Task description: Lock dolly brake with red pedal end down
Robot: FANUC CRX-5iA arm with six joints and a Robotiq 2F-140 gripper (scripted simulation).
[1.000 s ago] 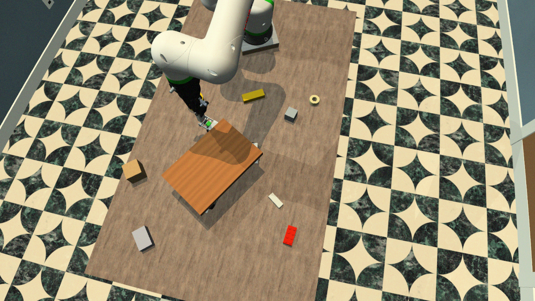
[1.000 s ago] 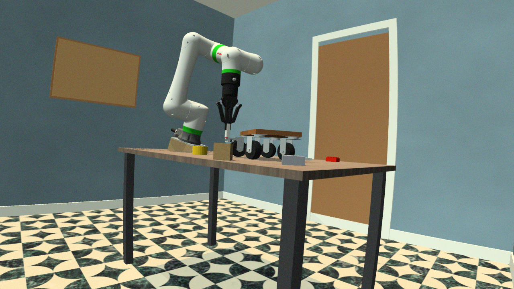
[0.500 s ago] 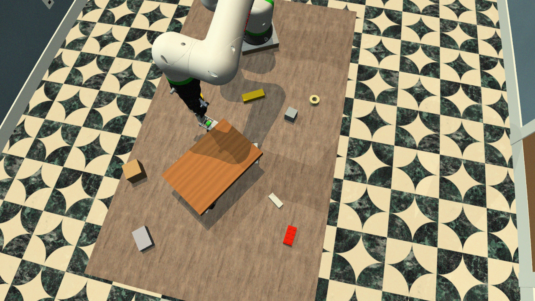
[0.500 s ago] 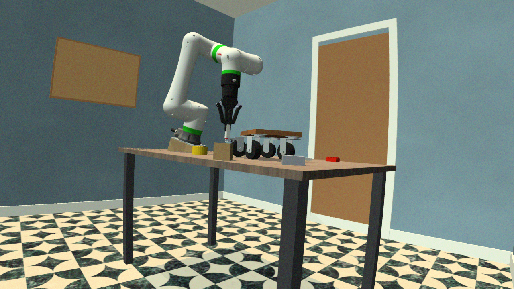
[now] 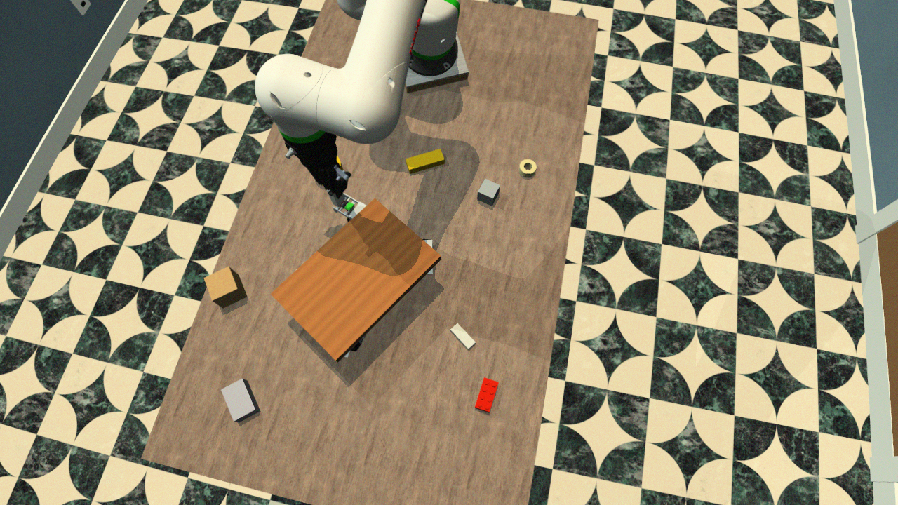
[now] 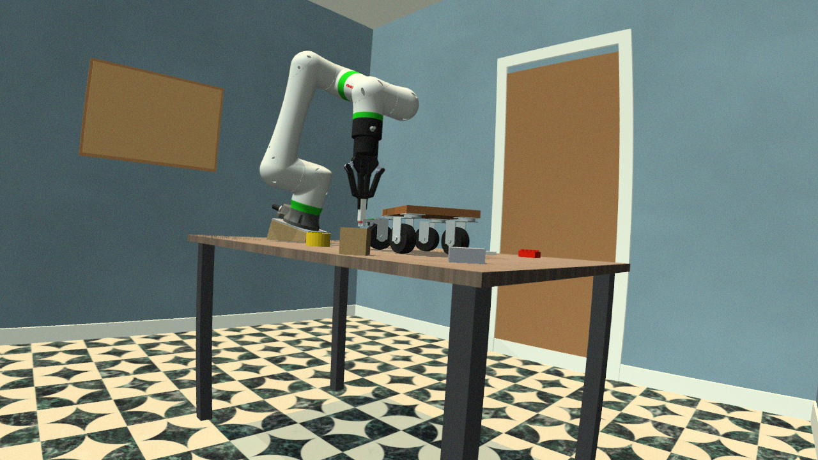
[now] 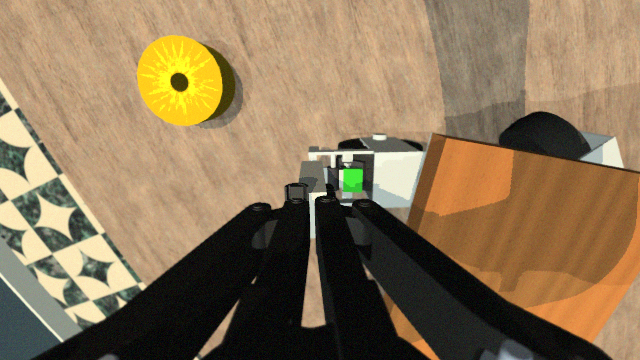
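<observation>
Right now my hand is 10 mm short of the caster brake pedal, 10 mm to the right of it and 40 mm above it. Also, from my hand: yellow disc: 120 mm behind, 60 mm to the right, 100 mm below; yellow bar: 160 mm behind, 180 mm to the left, 110 mm below; tan cube: 210 mm ahead, 240 mm to the right, 90 mm below.
</observation>
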